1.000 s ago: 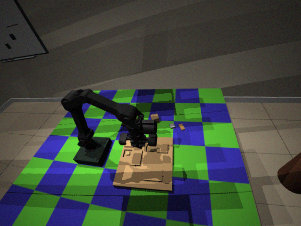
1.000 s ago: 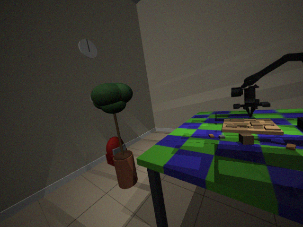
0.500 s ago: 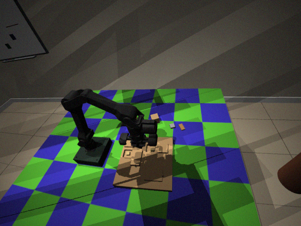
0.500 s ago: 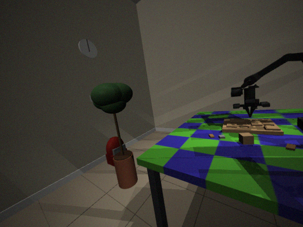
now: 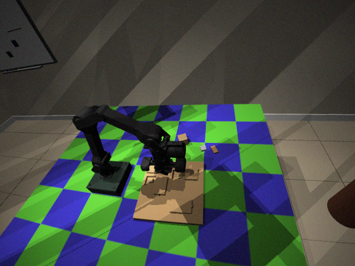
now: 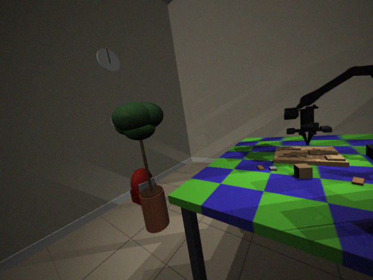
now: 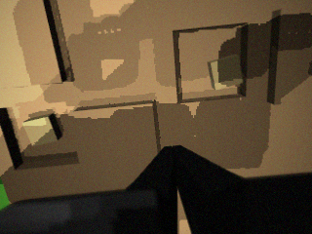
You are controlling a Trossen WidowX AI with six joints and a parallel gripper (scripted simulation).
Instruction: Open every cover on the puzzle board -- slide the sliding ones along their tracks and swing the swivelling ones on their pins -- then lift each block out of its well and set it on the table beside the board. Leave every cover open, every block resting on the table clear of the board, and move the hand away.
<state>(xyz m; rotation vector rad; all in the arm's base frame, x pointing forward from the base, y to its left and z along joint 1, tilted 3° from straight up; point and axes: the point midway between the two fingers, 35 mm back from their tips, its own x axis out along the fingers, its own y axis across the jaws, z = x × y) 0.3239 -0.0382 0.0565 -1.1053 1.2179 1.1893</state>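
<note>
Now: gripper tip 6 cm above the tan puzzle board and 3 cm to the left of it. From my gripper tip the other things lie so: brown cube: 26 cm to the left, 6 cm ahead, 5 cm below; orange block: 23 cm ahead, 19 cm to the left, 8 cm below.
</note>
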